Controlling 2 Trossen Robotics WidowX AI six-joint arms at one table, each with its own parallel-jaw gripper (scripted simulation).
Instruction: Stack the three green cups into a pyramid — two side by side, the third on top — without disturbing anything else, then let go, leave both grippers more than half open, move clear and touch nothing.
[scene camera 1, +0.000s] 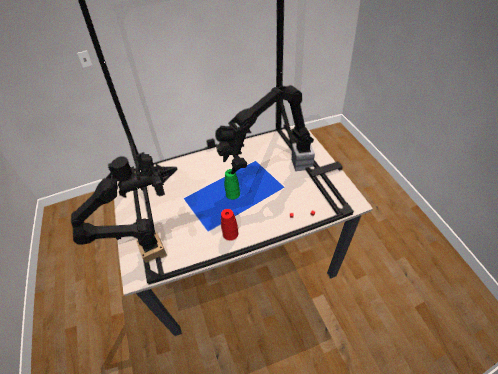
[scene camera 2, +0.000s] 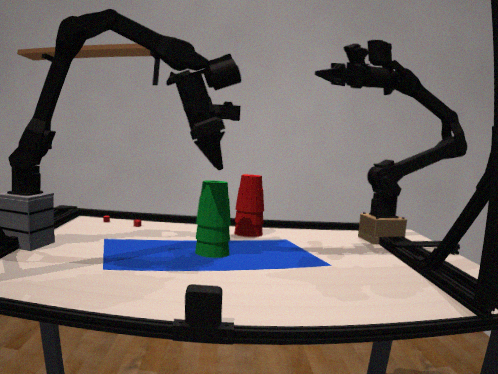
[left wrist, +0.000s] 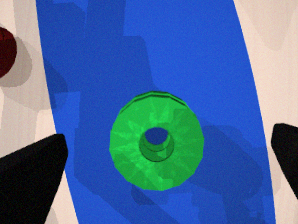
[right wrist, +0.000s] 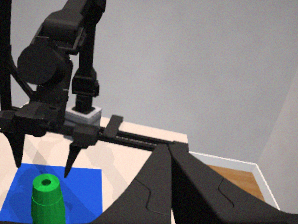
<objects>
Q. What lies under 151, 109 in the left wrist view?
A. A green cup.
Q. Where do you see the left gripper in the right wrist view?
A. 41, 172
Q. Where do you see a green cup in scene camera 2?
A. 214, 207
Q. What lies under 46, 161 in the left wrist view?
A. The left gripper.
</objects>
